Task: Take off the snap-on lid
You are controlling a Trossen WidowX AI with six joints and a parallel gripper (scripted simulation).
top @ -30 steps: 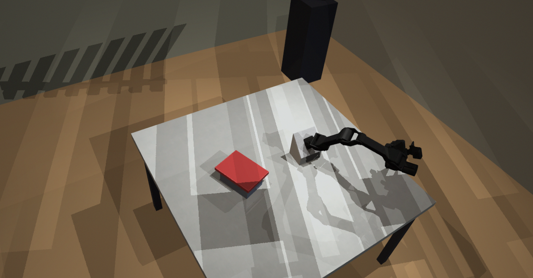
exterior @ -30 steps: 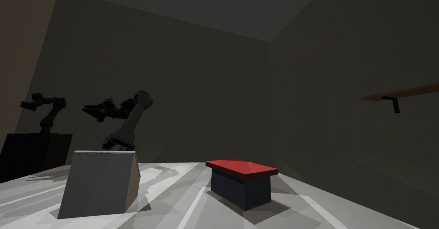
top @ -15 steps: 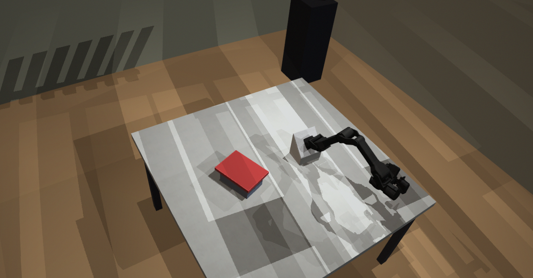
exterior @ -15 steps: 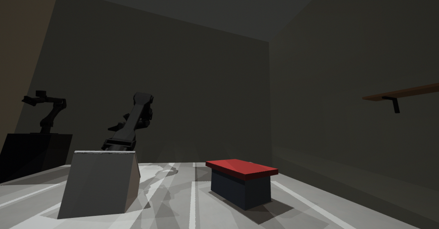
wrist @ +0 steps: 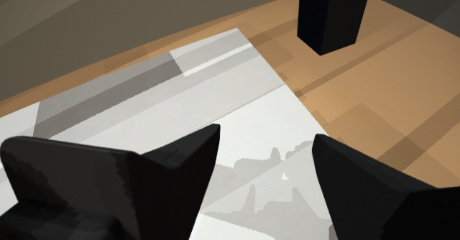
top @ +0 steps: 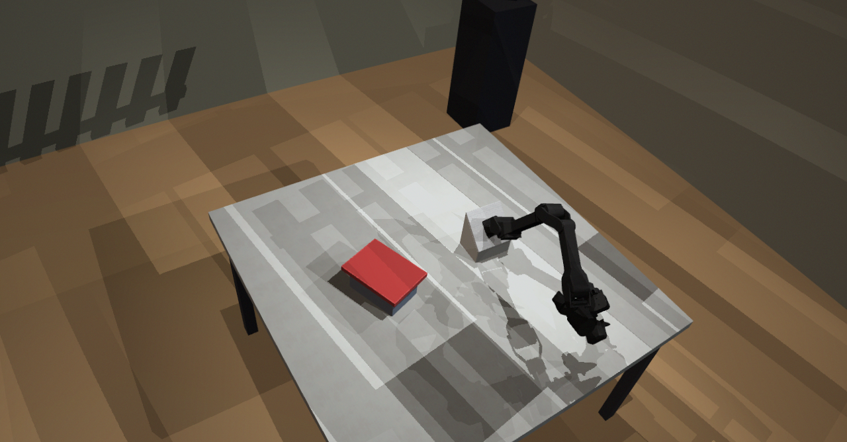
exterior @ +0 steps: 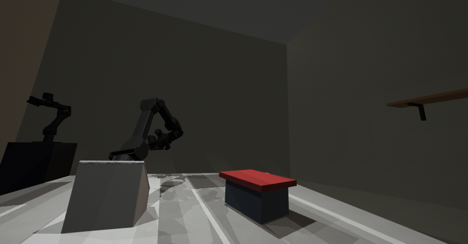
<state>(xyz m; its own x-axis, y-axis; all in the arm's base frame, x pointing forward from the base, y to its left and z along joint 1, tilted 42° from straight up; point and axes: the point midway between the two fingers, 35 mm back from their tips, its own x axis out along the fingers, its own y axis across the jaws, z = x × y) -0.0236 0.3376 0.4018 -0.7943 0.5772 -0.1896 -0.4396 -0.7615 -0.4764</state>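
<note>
My gripper tip is now 49 cm short of the red lid, 54 cm to the left of it and 6 cm above it. Also, from my gripper tip: storage box: 49 cm ahead, 54 cm to the right, 11 cm below.
</note>
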